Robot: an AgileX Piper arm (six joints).
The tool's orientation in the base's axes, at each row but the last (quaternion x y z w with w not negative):
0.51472, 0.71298, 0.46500, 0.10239
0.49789, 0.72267, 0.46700, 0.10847
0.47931, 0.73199, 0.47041, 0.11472
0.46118, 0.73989, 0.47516, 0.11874
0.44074, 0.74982, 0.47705, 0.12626
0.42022, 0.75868, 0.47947, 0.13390
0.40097, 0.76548, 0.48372, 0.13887
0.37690, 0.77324, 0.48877, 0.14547
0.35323, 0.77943, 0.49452, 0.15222
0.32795, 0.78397, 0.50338, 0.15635
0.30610, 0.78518, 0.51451, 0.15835
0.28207, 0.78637, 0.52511, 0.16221
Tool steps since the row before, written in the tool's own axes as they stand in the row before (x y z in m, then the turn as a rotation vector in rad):
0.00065, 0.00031, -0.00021, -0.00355, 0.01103, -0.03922
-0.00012, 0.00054, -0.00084, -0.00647, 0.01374, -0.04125
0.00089, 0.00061, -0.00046, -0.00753, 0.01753, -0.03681
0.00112, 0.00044, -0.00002, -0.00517, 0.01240, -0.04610
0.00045, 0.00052, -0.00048, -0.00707, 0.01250, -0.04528
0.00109, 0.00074, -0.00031, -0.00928, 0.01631, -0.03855
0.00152, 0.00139, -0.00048, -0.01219, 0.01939, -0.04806
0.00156, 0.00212, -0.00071, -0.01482, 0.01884, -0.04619
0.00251, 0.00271, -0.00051, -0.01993, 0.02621, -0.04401
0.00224, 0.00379, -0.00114, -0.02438, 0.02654, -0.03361
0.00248, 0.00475, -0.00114, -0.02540, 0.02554, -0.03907
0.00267, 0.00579, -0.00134, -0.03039, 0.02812, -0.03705
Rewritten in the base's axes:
-0.00023, 0.00043, 0.00057, -0.01586, -0.02440, 0.02873
-0.00013, -0.00054, 0.00084, -0.01404, -0.02776, 0.03105
-0.00038, 0.00051, 0.00098, -0.00850, -0.02568, 0.03142
-0.00037, 0.00093, 0.00066, -0.01842, -0.02995, 0.03270
-0.00027, 0.00014, 0.00078, -0.01676, -0.03092, 0.03193
-0.00048, 0.00078, 0.00100, -0.00939, -0.02777, 0.03129
-0.00059, 0.00113, 0.00169, -0.01176, -0.03528, 0.03810
-0.00054, 0.00118, 0.00240, -0.00912, -0.03611, 0.03635
-0.00098, 0.00213, 0.00290, -0.00130, -0.03632, 0.04124
-0.00095, 0.00178, 0.00408, 0.00808, -0.03207, 0.03653
-0.00102, 0.00213, 0.00494, 0.00546, -0.03690, 0.03785
-0.00126, 0.00233, 0.00595, 0.01121, -0.03773, 0.03921

